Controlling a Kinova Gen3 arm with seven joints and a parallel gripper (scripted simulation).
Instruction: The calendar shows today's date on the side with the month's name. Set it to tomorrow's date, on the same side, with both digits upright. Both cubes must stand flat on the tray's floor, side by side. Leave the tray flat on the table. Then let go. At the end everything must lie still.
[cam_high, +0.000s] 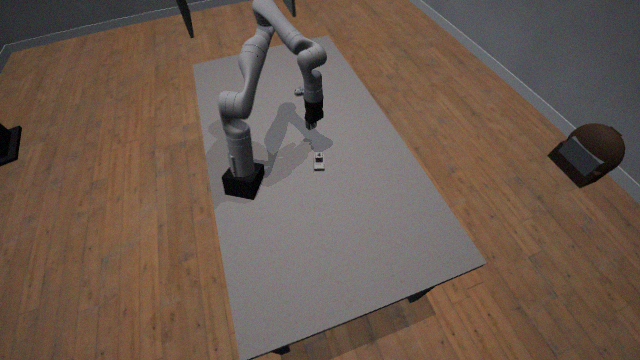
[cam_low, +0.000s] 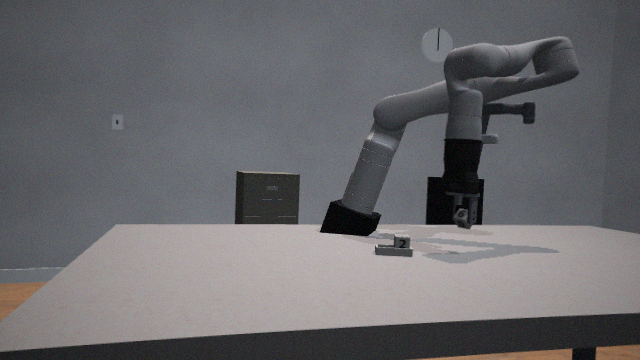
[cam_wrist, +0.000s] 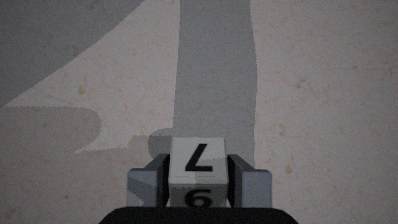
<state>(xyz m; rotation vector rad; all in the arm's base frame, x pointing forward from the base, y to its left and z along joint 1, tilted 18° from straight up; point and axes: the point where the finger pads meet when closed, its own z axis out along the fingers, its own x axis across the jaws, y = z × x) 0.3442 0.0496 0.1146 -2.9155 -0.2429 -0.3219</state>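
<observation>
The digit cube is 1 cm below my hand. Round my hand: calendar tray (15 cm to the right, 8 cm below, 5 cm behind).
</observation>
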